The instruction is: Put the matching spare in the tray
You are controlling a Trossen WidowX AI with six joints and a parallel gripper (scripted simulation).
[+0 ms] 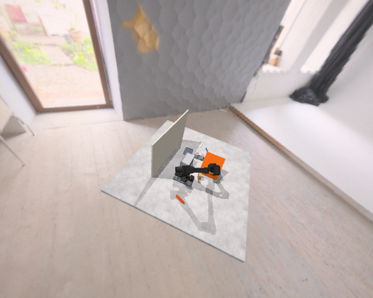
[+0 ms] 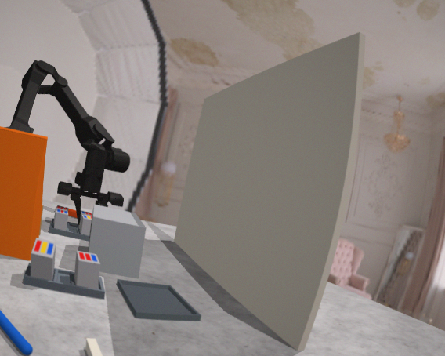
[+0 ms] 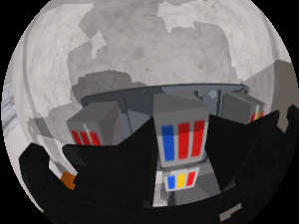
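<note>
My gripper tip is 43 cm to the left of the dark grey tray, 6 cm short of it and 1 cm above it. From my gripper tip the other things lie so: spare block (2 cm above); then beige panel (27 cm to the right, 25 cm ahead, 21 cm above); then grey mounted unit (22 cm to the right, 3 cm ahead, 3 cm above).
</note>
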